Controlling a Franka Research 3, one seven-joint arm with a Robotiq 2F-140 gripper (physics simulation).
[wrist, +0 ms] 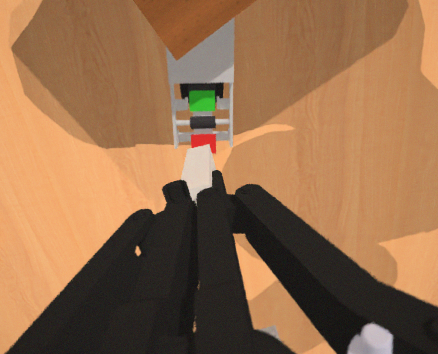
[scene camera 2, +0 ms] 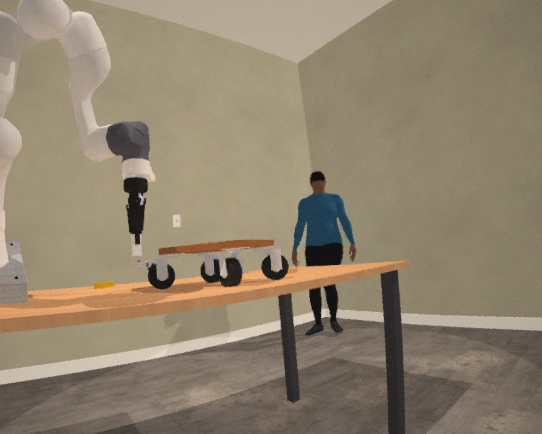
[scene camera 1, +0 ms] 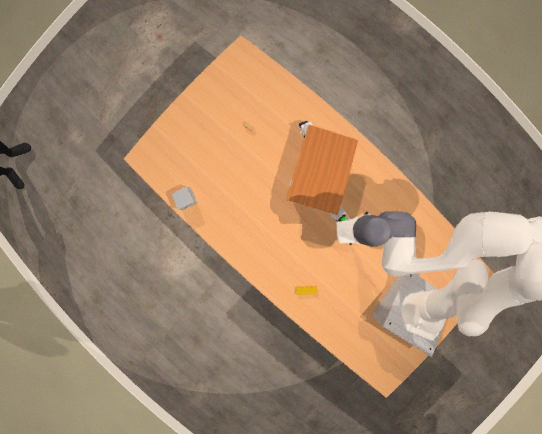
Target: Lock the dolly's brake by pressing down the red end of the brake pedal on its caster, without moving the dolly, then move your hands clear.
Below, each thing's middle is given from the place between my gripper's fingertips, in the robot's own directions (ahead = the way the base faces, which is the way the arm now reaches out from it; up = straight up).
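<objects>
Dolly (scene camera 1: 321, 174): 20 cm ahead of my hand, 11 cm to the right, 4 cm below. Caster (scene camera 2: 161, 263): 7 cm ahead of my hand, 2 cm to the right, 5 cm below.
</objects>
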